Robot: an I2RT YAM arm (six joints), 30 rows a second.
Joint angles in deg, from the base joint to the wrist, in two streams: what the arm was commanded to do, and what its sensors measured. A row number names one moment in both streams.
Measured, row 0:
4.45, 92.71, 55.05, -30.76, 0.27, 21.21
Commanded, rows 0 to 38:
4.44, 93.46, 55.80, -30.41, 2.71, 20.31
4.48, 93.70, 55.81, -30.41, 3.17, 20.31
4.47, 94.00, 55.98, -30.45, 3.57, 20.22
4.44, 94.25, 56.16, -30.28, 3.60, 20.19
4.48, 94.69, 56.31, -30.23, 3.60, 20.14
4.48, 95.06, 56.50, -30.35, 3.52, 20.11
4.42, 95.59, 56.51, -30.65, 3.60, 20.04
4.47, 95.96, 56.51, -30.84, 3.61, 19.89
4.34, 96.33, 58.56, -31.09, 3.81, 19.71
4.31, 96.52, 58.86, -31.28, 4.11, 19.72
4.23, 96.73, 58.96, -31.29, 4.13, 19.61
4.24, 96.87, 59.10, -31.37, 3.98, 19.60
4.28, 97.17, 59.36, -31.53, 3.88, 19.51
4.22, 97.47, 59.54, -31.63, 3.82, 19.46
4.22, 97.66, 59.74, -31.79, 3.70, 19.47
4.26, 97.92, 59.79, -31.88, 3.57, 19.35
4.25, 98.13, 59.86, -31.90, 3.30, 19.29
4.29, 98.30, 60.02, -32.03, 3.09, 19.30
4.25, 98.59, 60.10, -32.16, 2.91, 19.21
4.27, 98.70, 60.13, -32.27, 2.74, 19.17
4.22, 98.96, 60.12, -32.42, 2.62, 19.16
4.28, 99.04, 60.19, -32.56, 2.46, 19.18
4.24, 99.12, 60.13, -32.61, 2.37, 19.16
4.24, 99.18, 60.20, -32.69, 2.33, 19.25
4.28, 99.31, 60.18, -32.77, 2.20, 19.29
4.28, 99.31, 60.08, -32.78, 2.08, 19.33
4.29, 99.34, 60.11, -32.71, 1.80, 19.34
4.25, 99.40, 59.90, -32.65, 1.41, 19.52
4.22, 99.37, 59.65, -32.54, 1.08, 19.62
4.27, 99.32, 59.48, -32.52, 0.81, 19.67
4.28, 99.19, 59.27, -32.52, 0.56, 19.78
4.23, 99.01, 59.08, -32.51, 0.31, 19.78
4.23, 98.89, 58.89, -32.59, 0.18, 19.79
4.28, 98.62, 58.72, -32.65, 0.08, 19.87
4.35, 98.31, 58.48, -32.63, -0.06, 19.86
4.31, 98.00, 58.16, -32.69, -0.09, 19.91
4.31, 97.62, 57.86, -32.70, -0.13, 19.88
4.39, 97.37, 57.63, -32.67, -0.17, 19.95
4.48, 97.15, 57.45, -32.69, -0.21, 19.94
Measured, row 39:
4.23, 97.80, 57.76, -31.81, 0.71, 19.64
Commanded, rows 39 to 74:
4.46, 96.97, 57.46, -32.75, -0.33, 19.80
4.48, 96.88, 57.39, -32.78, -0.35, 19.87
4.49, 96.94, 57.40, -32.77, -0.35, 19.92
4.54, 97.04, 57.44, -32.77, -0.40, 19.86
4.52, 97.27, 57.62, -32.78, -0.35, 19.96
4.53, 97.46, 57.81, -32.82, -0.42, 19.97
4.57, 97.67, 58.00, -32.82, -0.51, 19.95
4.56, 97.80, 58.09, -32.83, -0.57, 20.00
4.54, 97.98, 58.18, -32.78, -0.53, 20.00
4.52, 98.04, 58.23, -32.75, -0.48, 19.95
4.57, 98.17, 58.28, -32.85, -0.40, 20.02
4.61, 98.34, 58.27, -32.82, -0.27, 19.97
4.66, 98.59, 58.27, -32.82, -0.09, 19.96
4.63, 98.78, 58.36, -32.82, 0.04, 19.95
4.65, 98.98, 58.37, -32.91, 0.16, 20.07
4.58, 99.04, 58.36, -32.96, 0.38, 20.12
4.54, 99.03, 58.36, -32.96, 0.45, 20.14
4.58, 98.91, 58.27, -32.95, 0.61, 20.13
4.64, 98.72, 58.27, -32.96, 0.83, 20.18
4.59, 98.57, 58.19, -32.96, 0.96, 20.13
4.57, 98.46, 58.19, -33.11, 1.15, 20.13
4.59, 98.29, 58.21, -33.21, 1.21, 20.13
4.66, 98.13, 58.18, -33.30, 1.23, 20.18
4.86, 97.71, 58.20, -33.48, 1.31, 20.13
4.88, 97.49, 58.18, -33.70, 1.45, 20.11
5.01, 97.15, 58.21, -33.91, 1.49, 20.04
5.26, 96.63, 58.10, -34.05, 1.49, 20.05
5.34, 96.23, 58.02, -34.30, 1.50, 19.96
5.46, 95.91, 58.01, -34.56, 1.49, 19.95
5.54, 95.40, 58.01, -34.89, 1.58, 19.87
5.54, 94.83, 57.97, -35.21, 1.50, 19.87
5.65, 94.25, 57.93, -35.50, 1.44, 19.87
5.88, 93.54, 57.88, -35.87, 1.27, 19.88
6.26, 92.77, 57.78, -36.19, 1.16, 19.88
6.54, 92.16, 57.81, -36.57, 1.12, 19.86
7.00, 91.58, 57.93, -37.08, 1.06, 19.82
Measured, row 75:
6.26, 92.82, 57.98, -34.74, 1.21, 19.84
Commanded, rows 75 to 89:
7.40, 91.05, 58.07, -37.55, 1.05, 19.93
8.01, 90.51, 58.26, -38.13, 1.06, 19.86
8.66, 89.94, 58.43, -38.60, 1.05, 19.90
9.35, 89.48, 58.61, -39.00, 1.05, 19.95
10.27, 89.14, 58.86, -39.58, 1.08, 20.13
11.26, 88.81, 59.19, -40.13, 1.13, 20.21
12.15, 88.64, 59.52, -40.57, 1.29, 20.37
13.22, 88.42, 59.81, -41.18, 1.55, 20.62
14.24, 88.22, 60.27, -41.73, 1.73, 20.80
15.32, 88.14, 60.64, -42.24, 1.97, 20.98
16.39, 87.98, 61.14, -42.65, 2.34, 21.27
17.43, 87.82, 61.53, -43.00, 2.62, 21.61
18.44, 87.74, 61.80, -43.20, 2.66, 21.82
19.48, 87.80, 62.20, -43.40, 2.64, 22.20
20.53, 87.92, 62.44, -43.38, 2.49, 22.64
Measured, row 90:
18.65, 87.96, 61.60, -41.08, 1.74, 21.12
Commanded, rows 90 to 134:
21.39, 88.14, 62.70, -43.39, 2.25, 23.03
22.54, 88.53, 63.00, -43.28, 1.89, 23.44
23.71, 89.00, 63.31, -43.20, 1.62, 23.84
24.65, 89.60, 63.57, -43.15, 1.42, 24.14
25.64, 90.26, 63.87, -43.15, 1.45, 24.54
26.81, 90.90, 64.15, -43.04, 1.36, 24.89
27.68, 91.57, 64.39, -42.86, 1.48, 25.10
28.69, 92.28, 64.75, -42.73, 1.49, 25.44
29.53, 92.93, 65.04, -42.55, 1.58, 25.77
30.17, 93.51, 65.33, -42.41, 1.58, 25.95
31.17, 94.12, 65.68, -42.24, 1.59, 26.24
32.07, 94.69, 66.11, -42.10, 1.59, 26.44
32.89, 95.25, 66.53, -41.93, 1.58, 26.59
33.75, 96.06, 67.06, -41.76, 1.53, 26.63
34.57, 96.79, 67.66, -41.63, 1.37, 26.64
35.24, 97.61, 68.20, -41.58, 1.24, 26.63
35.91, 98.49, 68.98, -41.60, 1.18, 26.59
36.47, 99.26, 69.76, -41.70, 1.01, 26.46
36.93, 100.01, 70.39, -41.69, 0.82, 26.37
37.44, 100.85, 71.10, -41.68, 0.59, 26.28
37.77, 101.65, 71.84, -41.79, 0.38, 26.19
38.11, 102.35, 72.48, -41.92, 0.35, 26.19
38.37, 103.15, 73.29, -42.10, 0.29, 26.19
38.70, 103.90, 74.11, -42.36, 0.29, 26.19
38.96, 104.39, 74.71, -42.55, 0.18, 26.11
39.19, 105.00, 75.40, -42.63, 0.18, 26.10
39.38, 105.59, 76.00, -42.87, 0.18, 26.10
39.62, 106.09, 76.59, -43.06, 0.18, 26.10
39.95, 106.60, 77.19, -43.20, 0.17, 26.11
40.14, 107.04, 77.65, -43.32, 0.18, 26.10
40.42, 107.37, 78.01, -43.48, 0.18, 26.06
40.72, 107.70, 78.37, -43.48, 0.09, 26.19
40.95, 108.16, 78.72, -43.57, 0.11, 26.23
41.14, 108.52, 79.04, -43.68, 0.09, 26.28
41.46, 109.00, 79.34, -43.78, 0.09, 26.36
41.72, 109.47, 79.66, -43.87, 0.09, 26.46
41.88, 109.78, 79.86, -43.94, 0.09, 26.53
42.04, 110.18, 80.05, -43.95, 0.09, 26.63
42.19, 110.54, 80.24, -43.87, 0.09, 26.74
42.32, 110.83, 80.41, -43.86, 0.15, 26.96
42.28, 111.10, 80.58, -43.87, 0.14, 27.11
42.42, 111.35, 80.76, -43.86, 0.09, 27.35
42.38, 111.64, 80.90, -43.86, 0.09, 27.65
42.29, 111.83, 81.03, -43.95, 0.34, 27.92
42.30, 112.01, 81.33, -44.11, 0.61, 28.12
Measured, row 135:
42.35, 111.72, 80.60, -43.05, -0.21, 27.00
